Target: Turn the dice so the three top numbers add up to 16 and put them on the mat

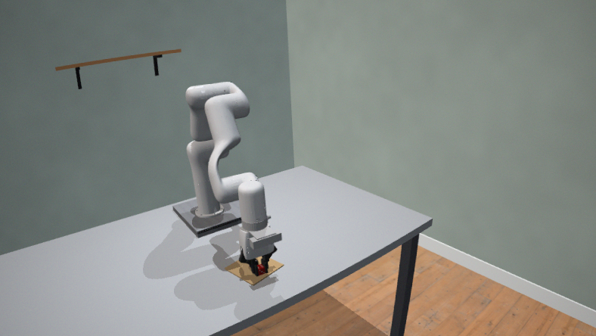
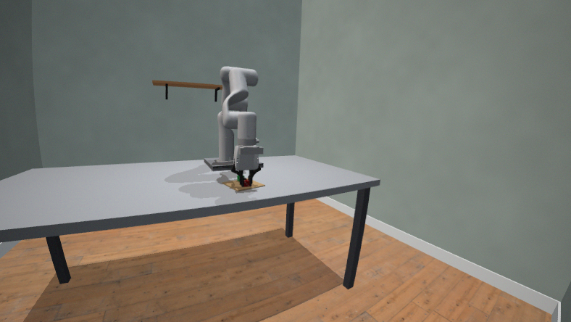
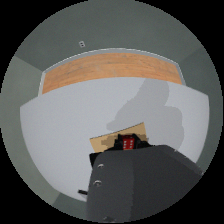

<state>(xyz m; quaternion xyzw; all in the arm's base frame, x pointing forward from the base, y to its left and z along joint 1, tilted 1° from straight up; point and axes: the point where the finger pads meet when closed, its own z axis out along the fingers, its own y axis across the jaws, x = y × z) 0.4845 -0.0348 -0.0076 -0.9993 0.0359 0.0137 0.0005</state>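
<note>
The red die is 10 mm below my hand. Round my hand: black die: 50 mm behind, 10 mm below; then tan mat: 50 mm behind, 30 mm below; then green die: 100 mm behind, 10 mm to the left, 10 mm below.
</note>
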